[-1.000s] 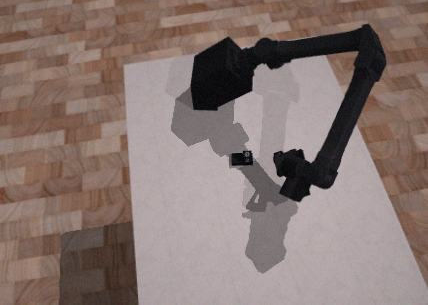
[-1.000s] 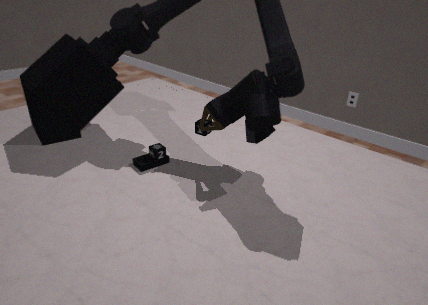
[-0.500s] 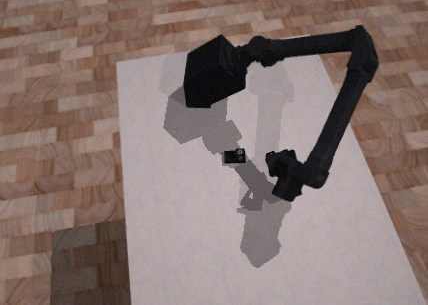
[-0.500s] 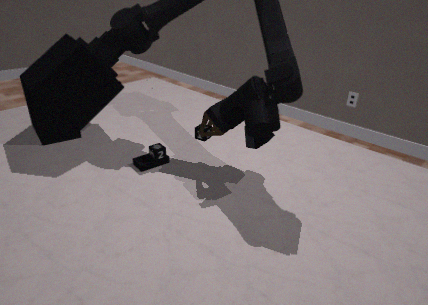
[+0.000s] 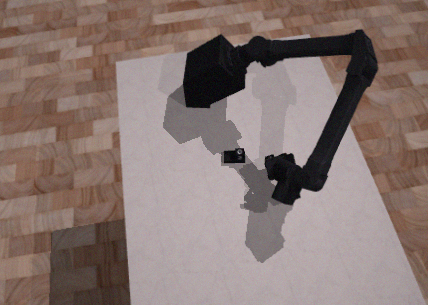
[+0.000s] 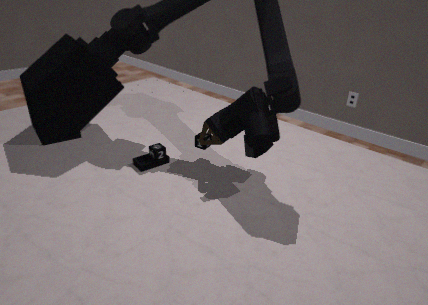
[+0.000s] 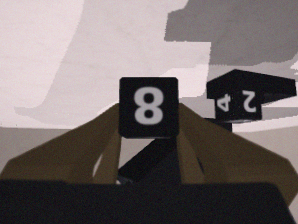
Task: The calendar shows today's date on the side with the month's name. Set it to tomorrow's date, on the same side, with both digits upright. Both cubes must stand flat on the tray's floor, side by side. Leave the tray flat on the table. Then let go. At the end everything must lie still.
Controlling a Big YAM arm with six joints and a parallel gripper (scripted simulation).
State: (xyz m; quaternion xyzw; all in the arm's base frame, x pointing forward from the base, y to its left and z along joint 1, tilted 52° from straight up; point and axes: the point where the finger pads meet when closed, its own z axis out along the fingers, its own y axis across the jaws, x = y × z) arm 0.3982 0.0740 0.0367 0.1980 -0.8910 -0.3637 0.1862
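Now: hand 12 cm to the left of the black tray, 7 cm past it and 4 cm above it. Also, from my hand: black digit cube 1 cm below, 1 cm behind.
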